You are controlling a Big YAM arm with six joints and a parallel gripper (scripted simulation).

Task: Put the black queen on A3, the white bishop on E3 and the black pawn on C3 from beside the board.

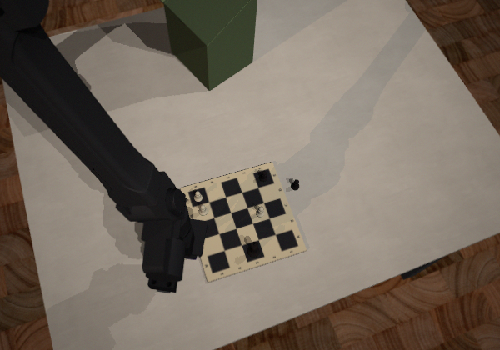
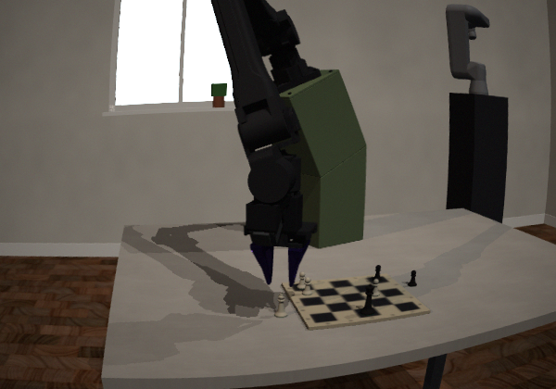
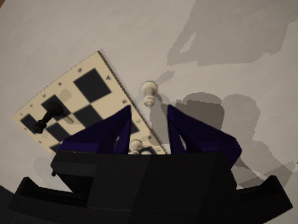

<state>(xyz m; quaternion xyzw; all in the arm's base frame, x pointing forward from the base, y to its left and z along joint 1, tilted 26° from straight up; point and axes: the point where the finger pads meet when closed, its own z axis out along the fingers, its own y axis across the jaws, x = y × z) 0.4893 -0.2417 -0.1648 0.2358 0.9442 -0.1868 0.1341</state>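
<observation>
Now: the white bishop 50 mm below my hand and 10 mm behind it. Round my hand: black queen: 140 mm to the left, 40 mm below, 40 mm ahead; chessboard: 140 mm to the left, 60 mm below, 30 mm behind.
</observation>
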